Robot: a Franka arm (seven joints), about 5 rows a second.
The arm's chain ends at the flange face. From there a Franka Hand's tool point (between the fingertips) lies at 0.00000 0.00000 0.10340 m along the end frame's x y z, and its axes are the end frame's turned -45 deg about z.
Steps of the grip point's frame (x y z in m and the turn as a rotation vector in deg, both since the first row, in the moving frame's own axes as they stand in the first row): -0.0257 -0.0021 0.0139 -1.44 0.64 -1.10; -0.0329 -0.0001 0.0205 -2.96 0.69 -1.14; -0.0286 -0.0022 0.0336 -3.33 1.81 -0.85
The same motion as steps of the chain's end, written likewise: -0.0223 0.0157 0.0139 -0.57 1.47 -1.10; -0.0280 0.0203 0.0206 -1.61 2.58 -1.14; -0.0283 0.0168 0.0338 -1.07 3.63 -0.85
